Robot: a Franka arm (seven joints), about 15 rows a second.
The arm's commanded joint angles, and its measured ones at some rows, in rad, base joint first. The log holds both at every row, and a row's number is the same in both.
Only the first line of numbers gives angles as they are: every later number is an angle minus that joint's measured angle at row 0.
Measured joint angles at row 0:
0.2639, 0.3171, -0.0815, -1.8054, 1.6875, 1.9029, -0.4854
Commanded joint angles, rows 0 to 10:
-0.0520, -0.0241, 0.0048, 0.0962, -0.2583, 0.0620, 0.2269
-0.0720, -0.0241, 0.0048, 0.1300, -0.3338, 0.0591, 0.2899
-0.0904, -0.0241, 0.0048, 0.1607, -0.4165, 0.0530, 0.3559
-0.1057, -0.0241, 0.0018, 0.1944, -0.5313, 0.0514, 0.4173
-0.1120, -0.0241, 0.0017, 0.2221, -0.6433, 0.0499, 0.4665
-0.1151, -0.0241, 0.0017, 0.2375, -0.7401, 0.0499, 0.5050
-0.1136, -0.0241, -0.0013, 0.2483, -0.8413, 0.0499, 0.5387
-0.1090, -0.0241, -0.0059, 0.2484, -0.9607, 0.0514, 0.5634
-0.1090, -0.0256, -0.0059, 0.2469, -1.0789, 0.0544, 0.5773
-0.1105, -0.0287, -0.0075, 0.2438, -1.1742, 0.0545, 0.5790
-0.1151, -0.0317, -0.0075, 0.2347, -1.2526, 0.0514, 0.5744
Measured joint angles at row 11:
-0.1120, -0.0336, -0.0071, 0.2318, -1.1073, 0.0449, 0.5583
